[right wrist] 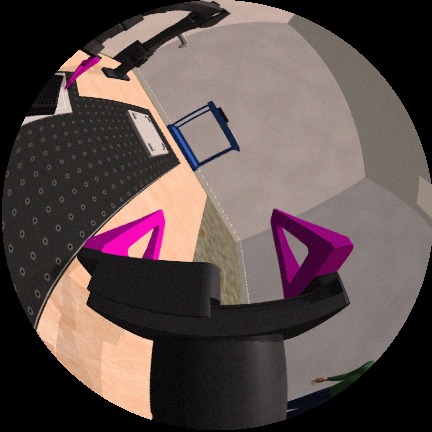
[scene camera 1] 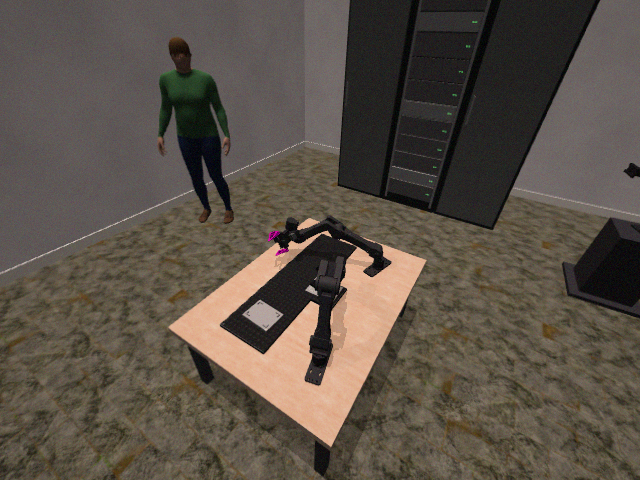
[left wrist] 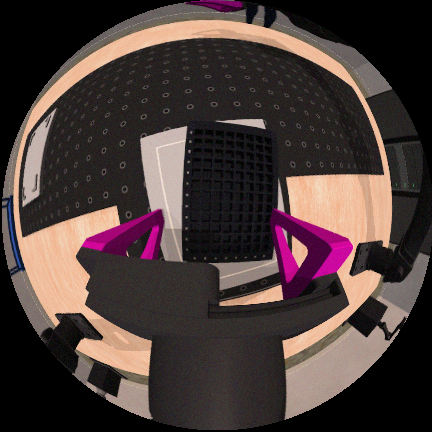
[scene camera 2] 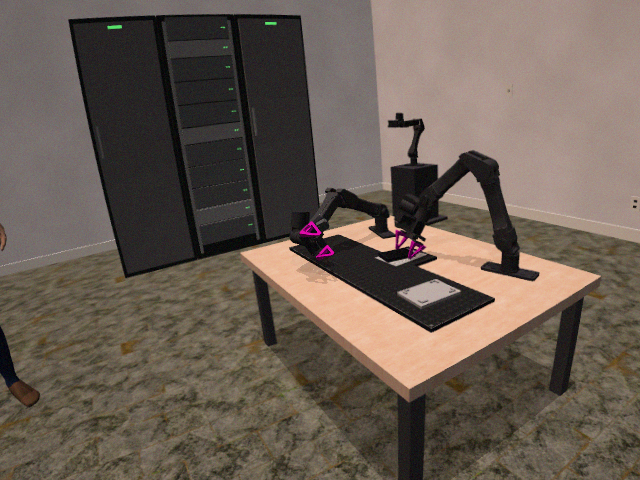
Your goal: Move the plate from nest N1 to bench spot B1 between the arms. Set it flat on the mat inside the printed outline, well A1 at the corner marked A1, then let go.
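Frame: origin at the left arm's base, x left, y back, z up, level; metres.
Seen in the pictures: left gripper, fingertip midpoint: (left wrist: 216,214) (scene camera 2: 402,253); right gripper, fingertip midpoint: (right wrist: 217,214) (scene camera 1: 272,248) (scene camera 2: 326,244); left arm's base, link origin: (right wrist: 115,74) (scene camera 1: 319,361) (left wrist: 74,324) (scene camera 2: 509,272); right arm's base, link origin: (scene camera 1: 377,267) (left wrist: 368,254) (scene camera 2: 381,232).
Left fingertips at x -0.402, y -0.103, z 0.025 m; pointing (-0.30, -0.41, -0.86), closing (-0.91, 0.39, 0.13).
Offsets run from my left fingertips to a thing's top centre. Level surfaces: height alone.
The black plate @(dx -0.020, dy -0.013, dz +0.004 m) (scene camera 2: 395,255) (left wrist: 230,195) (right wrist: 47,95) lies over the light mat (scene camera 1: 311,290) (scene camera 2: 398,262) (left wrist: 150,150). In the left wrist view it is turned relative to the printed outline and covers parts of it; I cannot read the A1 mark. A light nest with corner brackets @(dx +0.268, dy -0.234, dz +0.006 m) (scene camera 1: 262,314) (scene camera 2: 429,292) (left wrist: 37,160) (right wrist: 149,132) holds no plate; its label is not legible. My left gripper (scene camera 2: 405,251) (left wrist: 216,214) is open above the plate, its fingers to either side in the left wrist view. My right gripper (scene camera 1: 272,246) (scene camera 2: 318,240) (right wrist: 217,214) is open and empty, away from the plate.
A black perforated board @(dz -0.012 m) (scene camera 1: 279,289) (scene camera 2: 351,268) (left wrist: 165,90) lies along the table @(dz -0.025 m) (scene camera 1: 206,310) (scene camera 2: 361,330). The right arm reaches over its far end in scene camera 1. A person (scene camera 1: 188,103), server racks (scene camera 1: 439,103) (scene camera 2: 206,129) and another arm on a pedestal (scene camera 2: 413,188) stand beyond the table.
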